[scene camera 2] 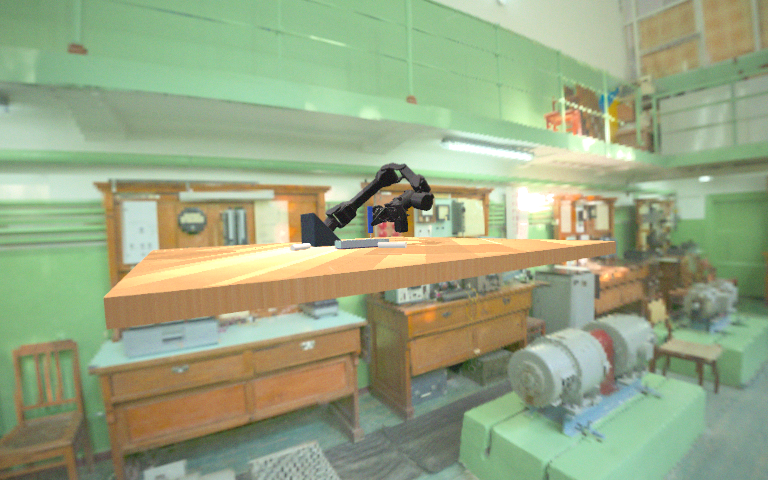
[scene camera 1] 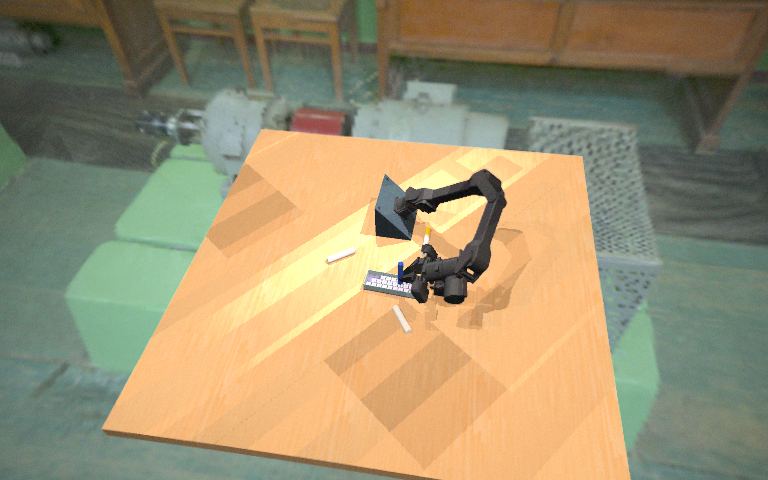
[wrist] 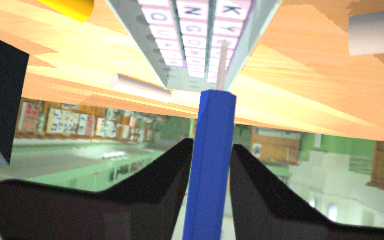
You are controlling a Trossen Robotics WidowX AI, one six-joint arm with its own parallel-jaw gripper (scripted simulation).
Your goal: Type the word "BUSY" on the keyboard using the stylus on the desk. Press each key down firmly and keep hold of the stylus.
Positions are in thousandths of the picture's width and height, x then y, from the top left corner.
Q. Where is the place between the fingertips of the gripper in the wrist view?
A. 553, 623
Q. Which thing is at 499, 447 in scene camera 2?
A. The gripper.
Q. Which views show the gripper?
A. Scene camera 2, scene camera 1 and the wrist view: all of them.
